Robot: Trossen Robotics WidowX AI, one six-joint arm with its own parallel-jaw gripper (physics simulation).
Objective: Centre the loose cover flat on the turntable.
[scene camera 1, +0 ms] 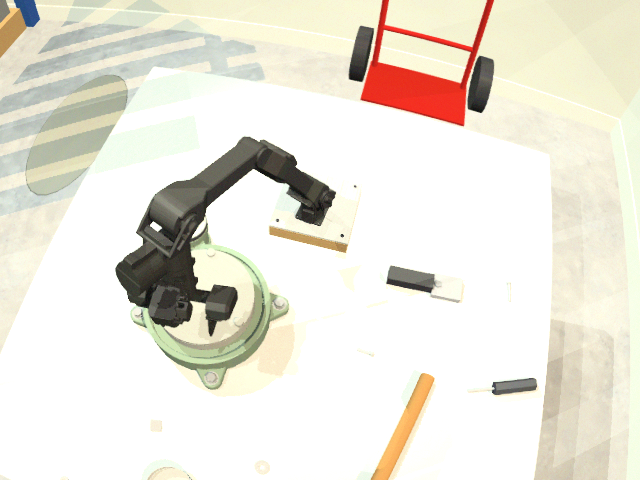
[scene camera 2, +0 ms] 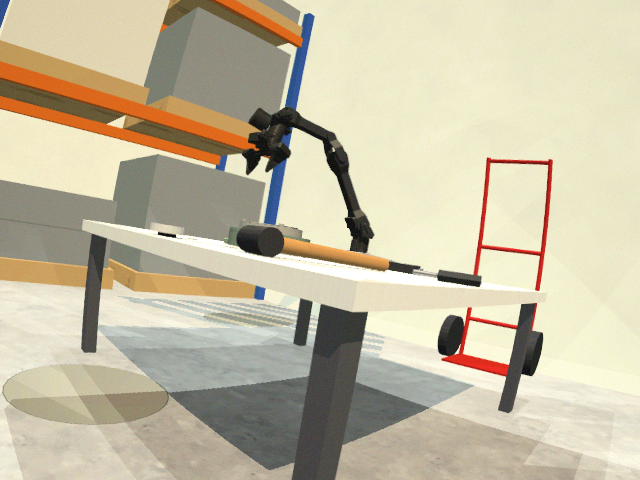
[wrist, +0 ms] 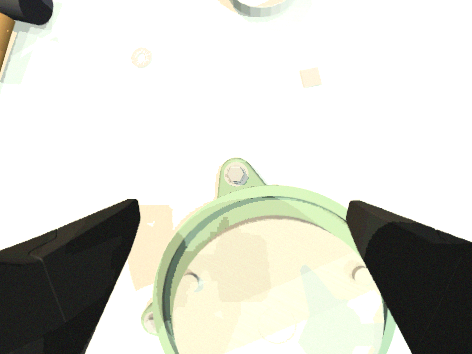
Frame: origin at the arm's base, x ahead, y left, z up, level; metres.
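Where they show: gripper, fingertip midpoint: [scene camera 1: 187, 330] [scene camera 2: 256, 173] [wrist: 244, 209]; arm's base at its link origin: [scene camera 1: 312, 212].
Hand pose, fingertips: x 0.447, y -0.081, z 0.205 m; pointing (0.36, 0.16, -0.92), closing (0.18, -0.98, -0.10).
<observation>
Things, the pixels of their top centre, and the offset from my fingertips. "pt": a spot on its surface instead.
- turntable at its top centre: [wrist: 277, 329] [scene camera 1: 201, 293] [scene camera 2: 271, 223] dx -0.132, dy -0.054, dz -0.149 m
- pale round piece with a raised rim, top centre: [scene camera 2: 168, 225] dx +0.290, dy +0.040, dz -0.214 m
- mallet at its top centre: [scene camera 1: 394, 453] [scene camera 2: 326, 237] dx +0.046, dy +0.437, dz -0.184 m
- scraper at its top centre: [scene camera 1: 426, 279] [scene camera 2: 413, 264] dx -0.381, dy +0.391, dz -0.216 m
- screwdriver at its top centre: [scene camera 1: 504, 386] [scene camera 2: 447, 270] dx -0.183, dy +0.642, dz -0.217 m
- screw at its top centre: [scene camera 1: 365, 350] dx -0.171, dy +0.308, dz -0.232 m
- washer at its top centre: [wrist: 141, 57] [scene camera 1: 261, 467] dx +0.158, dy +0.193, dz -0.243 m
- small square at a spot on its surface: [wrist: 310, 77] [scene camera 1: 156, 425] pt dx +0.166, dy -0.051, dz -0.243 m
- gauge at a spot on its surface: [scene camera 1: 199, 228] pt dx -0.273, dy -0.127, dz -0.144 m
The turntable [scene camera 1: 241, 281] [scene camera 2: 290, 230] [wrist: 240, 320] is a cream disc with small raised pegs, set in a green round housing with bolted lugs. A pale round piece with a raised rim [scene camera 1: 168, 474] [scene camera 2: 166, 228] [wrist: 260, 10], which looks like the loose cover, lies on the table apart from the turntable; it is cut off by the frame edge in scene camera 1 and the wrist view. My gripper [scene camera 1: 194, 328] [scene camera 2: 259, 171] [wrist: 244, 209] is open and empty, high above the turntable, its fingertips either side of the housing's upper part in the wrist view. The arm hides part of the disc.
A mallet [scene camera 1: 405, 423] [scene camera 2: 330, 253] [wrist: 6, 37], a scraper [scene camera 1: 410, 279], a screwdriver [scene camera 1: 514, 386], a screw [scene camera 1: 366, 352], a washer [scene camera 1: 262, 467] [wrist: 141, 57] and a small square [scene camera 1: 156, 425] [wrist: 310, 77] lie on the table. A gauge [scene camera 1: 199, 228] beside the housing is mostly hidden by the arm.
</observation>
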